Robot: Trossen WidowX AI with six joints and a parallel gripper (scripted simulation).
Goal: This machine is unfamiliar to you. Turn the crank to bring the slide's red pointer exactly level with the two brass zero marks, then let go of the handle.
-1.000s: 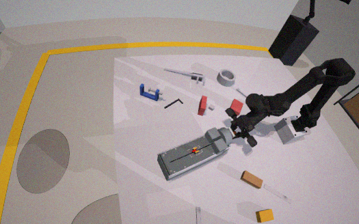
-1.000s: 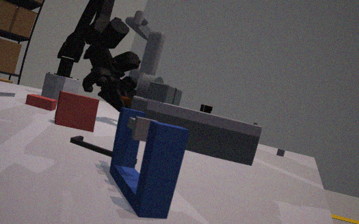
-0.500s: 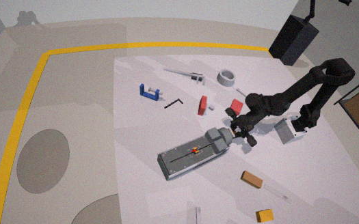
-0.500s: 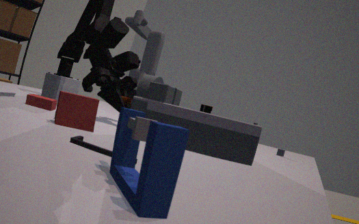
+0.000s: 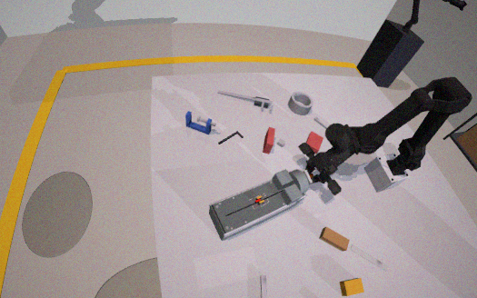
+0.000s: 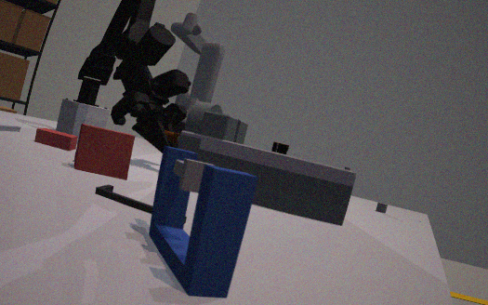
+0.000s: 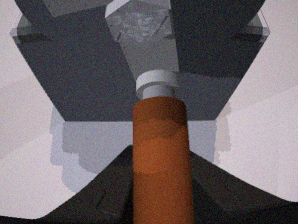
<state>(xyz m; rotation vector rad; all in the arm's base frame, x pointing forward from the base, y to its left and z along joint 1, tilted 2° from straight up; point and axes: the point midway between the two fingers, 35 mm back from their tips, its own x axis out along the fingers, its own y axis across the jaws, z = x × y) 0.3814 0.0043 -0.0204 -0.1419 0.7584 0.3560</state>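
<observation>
My gripper tip is 2 cm past the crank handle, 1 cm to the left of it and 3 cm below it. From my gripper tip the other things lie so: tan block 8 cm behind, 19 cm to the left, 2 cm below; red pointer 16 cm ahead, 6 cm to the left, 5 cm above; black hex key 18 cm ahead, 21 cm to the right, 3 cm below.
</observation>
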